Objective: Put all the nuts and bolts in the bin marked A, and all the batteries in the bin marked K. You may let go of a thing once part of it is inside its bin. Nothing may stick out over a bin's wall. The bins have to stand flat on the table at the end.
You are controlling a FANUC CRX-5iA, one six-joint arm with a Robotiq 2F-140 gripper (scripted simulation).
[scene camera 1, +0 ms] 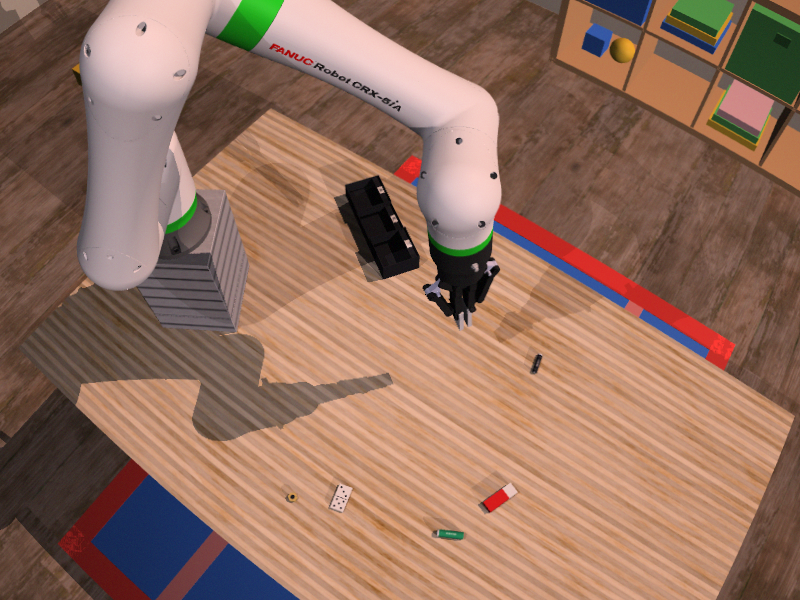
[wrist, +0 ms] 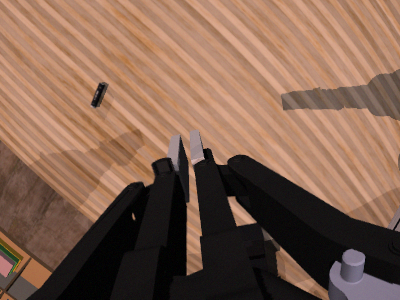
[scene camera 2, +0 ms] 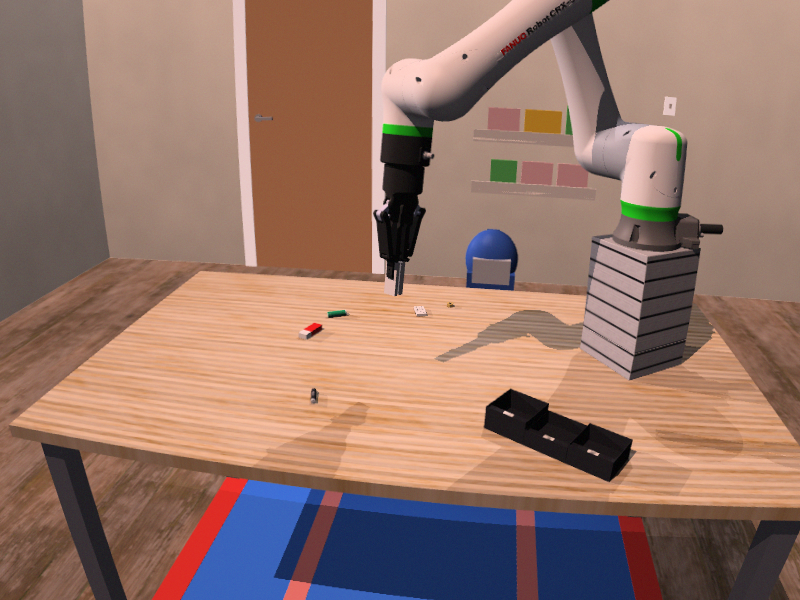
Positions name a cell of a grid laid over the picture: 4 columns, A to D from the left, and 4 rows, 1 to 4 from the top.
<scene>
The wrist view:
my gripper: B2
three joined black bins: C4
</scene>
